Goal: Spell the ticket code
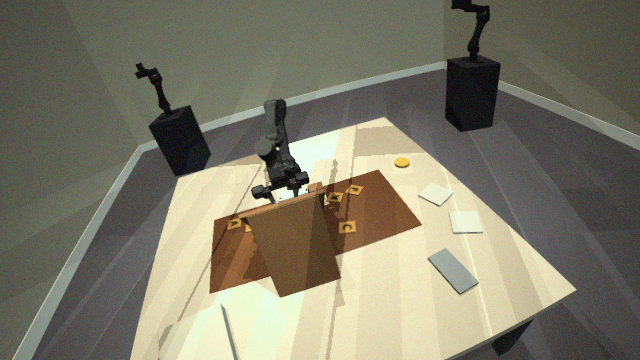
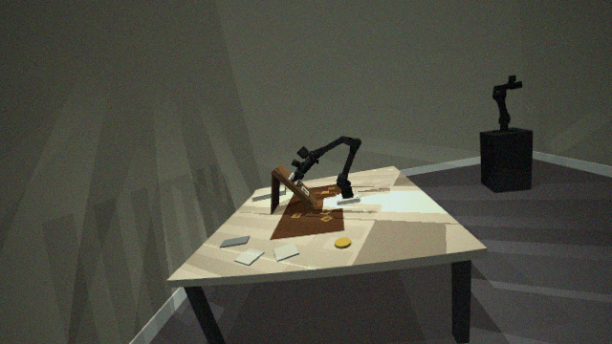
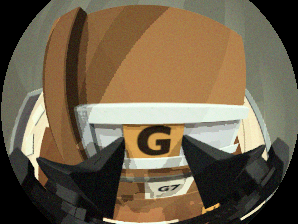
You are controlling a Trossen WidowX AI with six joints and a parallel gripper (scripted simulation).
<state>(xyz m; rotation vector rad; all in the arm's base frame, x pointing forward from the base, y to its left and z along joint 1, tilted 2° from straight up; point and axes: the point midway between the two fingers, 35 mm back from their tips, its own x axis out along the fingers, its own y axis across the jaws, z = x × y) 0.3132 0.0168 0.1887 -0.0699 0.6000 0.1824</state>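
Right now my gripper tip is 90 mm above the white ticket, 50 mm past it and 40 mm to the left of it. Round my gripper tip: brown mat: 180 mm below, 150 mm behind, 20 mm to the left; orange tile marked g: right at my gripper tip; tile marked c: 180 mm below, 170 mm to the left, 50 mm behind.
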